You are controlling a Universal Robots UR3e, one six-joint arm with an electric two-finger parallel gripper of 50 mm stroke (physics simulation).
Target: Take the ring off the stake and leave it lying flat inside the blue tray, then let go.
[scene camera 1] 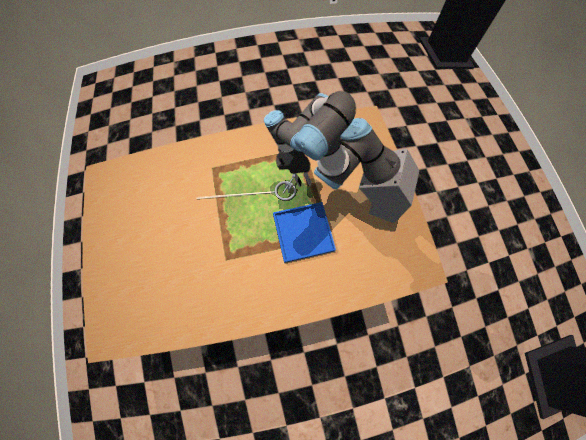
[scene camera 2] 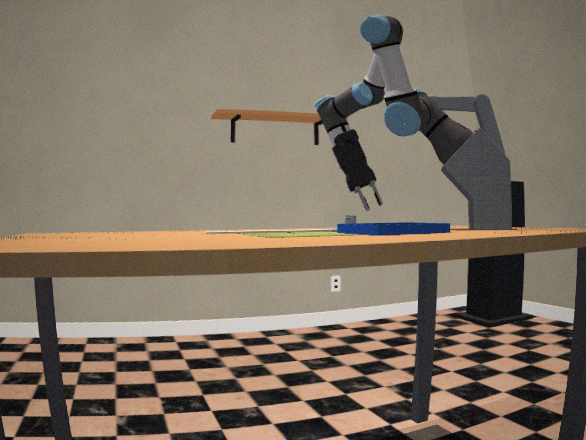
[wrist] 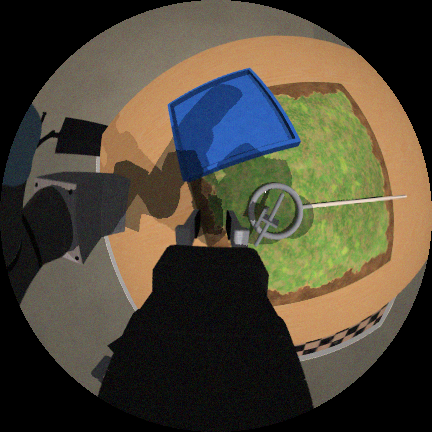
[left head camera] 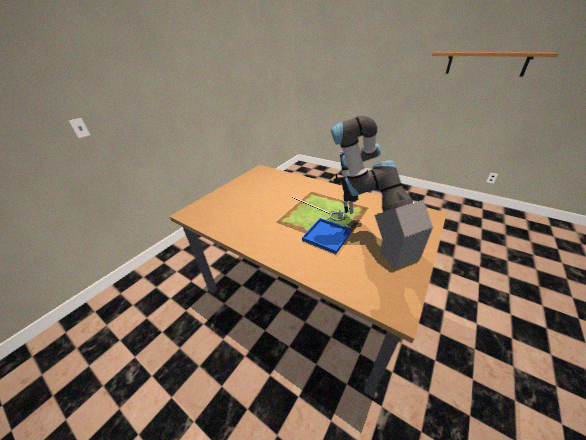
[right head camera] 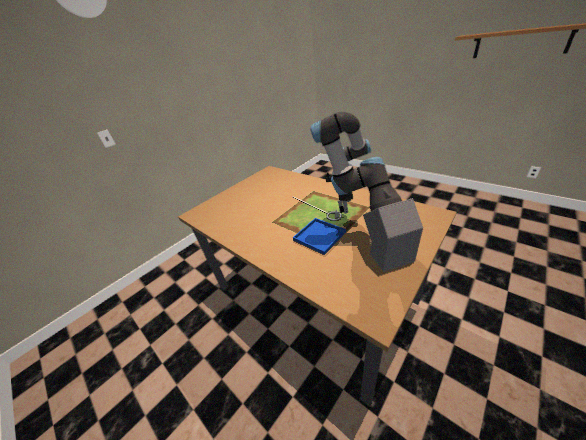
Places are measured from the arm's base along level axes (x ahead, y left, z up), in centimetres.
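Pixels of known places: gripper, fingertip midpoint: (scene camera 1: 305, 183) (scene camera 2: 374, 207) (wrist: 212, 218) (left head camera: 349, 213) (right head camera: 344, 212); arm's base at its link origin: (scene camera 1: 382, 168) (scene camera 2: 459, 149) (wrist: 51, 220) (left head camera: 397, 207) (right head camera: 386, 206).
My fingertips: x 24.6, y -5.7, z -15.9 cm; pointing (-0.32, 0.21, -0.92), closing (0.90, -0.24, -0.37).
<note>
For each thing: its top centre in the pictures, then the offset to it from my fingertips. "*": a spot on its surface instead. Level surfaces: height alone.
- grey ring at a spot on its surface: (wrist: 299, 210) (scene camera 1: 276, 190) (left head camera: 332, 213) * dx +10.9, dy -1.5, dz -5.1 cm
- small grey stake with cross pieces, top centre: (wrist: 270, 221) (scene camera 2: 349, 214) dx +6.5, dy -1.8, dz -1.9 cm
- small grey piece at a spot on its surface: (scene camera 2: 350, 219) * dx +6.5, dy -0.8, dz -3.0 cm
- blue tray at its top centre: (wrist: 219, 110) (scene camera 2: 393, 223) (scene camera 1: 303, 230) (right head camera: 319, 233) (left head camera: 327, 232) dx +3.3, dy +16.9, dz -3.9 cm
- long thin pale rod at a spot on its surface: (wrist: 355, 201) * dx +21.8, dy -2.0, dz -5.4 cm
- green mat at its surface level: dz -6.0 cm
- wooden table at its surface level: dz -6.0 cm
The grey ring (left head camera: 330, 215) (right head camera: 327, 216) (scene camera 1: 276, 191) (wrist: 299, 210) surrounds a small grey stake with cross pieces (wrist: 270, 219) on the green mat. In the scene camera 2 view a small grey piece (scene camera 2: 350, 219) rises behind the tray; I cannot tell which part it is. The blue tray (left head camera: 330, 226) (right head camera: 320, 226) (scene camera 1: 295, 220) (scene camera 2: 400, 229) (wrist: 255, 120) lies beside the ring, with no ring in it. My gripper (left head camera: 349, 211) (right head camera: 344, 211) (scene camera 2: 374, 206) (wrist: 212, 218) is open and empty, tilted, above the table and to the robot-base side of the ring.
A long thin pale rod (left head camera: 311, 205) (scene camera 1: 235, 195) (wrist: 355, 201) reaches from the ring's edge away from the robot's base. The green mat (scene camera 1: 250, 220) (wrist: 340, 150) has a brown border. The grey robot base (left head camera: 404, 235) (scene camera 1: 392, 195) stands on the wooden table (scene camera 1: 150, 280).
</note>
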